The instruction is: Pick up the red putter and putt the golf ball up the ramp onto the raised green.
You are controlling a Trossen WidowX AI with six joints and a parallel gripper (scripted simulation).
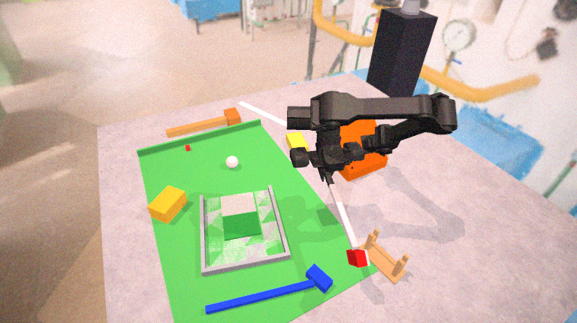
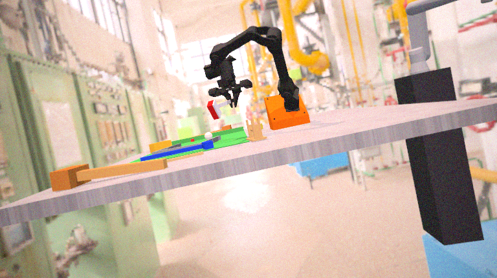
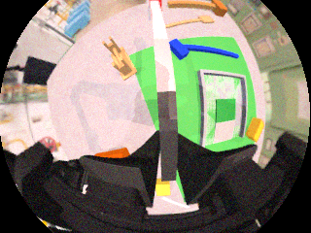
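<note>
My gripper tip is 20 mm short of the red putter, 120 mm to the right of it and 10 mm below it. From my gripper tip the other things lie so: green mat 220 mm ahead, 120 mm to the right, 130 mm below; blue putter 210 mm ahead, 180 mm to the left, 120 mm below; wooden stand 80 mm behind, 200 mm to the left, 100 mm below.
</note>
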